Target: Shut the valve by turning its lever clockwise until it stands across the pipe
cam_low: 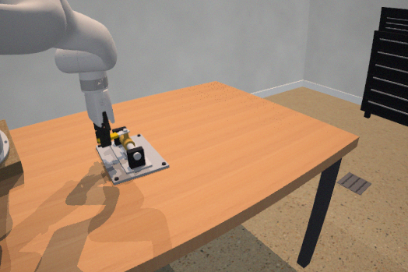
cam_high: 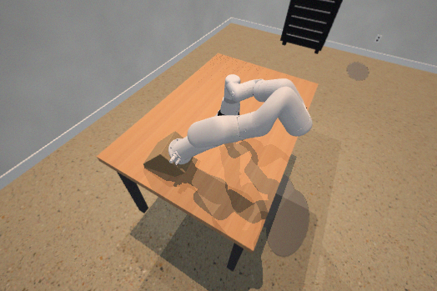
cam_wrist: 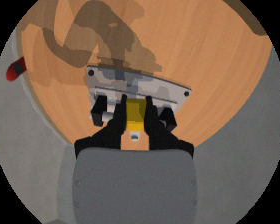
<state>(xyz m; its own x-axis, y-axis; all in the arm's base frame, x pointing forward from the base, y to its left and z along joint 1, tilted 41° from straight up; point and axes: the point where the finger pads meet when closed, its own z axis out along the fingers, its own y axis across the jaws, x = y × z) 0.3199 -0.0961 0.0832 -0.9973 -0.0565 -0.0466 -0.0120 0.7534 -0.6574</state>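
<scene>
My hand is 90 mm above the plate and 70 mm short of it.
</scene>
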